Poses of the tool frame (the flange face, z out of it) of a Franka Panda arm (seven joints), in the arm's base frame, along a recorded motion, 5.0 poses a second.
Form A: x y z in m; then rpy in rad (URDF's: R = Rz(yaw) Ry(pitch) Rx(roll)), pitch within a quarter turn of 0, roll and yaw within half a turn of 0.
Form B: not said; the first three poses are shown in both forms.
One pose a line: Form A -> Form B
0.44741, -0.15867, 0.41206, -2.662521, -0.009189, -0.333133 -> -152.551, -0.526, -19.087, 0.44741, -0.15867, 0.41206
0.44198, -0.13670, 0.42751, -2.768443, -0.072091, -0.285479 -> -158.620, -4.131, -16.357, 0.44198, -0.13670, 0.42751
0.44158, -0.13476, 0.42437, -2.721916, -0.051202, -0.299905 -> -155.954, -2.934, -17.183, 0.44158, -0.13476, 0.42437
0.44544, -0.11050, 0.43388, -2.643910, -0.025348, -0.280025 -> -151.485, -1.452, -16.044, 0.44544, -0.11050, 0.43388
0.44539, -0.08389, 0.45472, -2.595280, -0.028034, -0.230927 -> -148.699, -1.606, -13.231, 0.44539, -0.08389, 0.45472
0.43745, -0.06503, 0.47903, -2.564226, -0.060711, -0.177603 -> -146.919, -3.478, -10.176, 0.43745, -0.06503, 0.47903
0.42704, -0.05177, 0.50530, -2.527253, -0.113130, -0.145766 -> -144.801, -6.482, -8.352, 0.42704, -0.05177, 0.50530
